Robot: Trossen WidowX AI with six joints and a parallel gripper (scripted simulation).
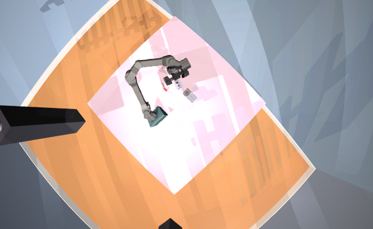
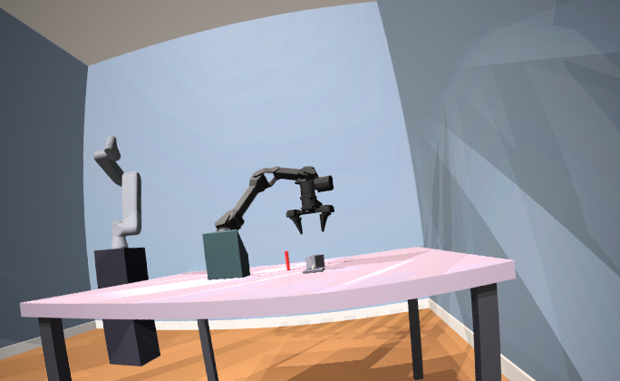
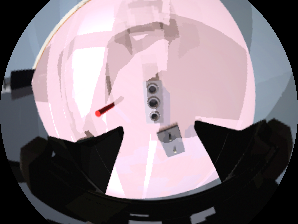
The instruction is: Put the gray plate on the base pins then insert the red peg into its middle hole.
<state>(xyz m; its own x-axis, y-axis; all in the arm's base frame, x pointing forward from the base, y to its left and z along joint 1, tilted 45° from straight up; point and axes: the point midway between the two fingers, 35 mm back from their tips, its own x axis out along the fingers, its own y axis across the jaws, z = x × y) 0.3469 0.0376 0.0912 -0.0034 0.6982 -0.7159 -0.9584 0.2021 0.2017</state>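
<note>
My gripper tip is now 100 mm above the gray plate and 10 mm to the right of it. Round my gripper tip: dark base: 150 mm to the right, 130 mm below, 10 mm ahead; then red peg: 120 mm behind, 100 mm below, 40 mm to the left.
</note>
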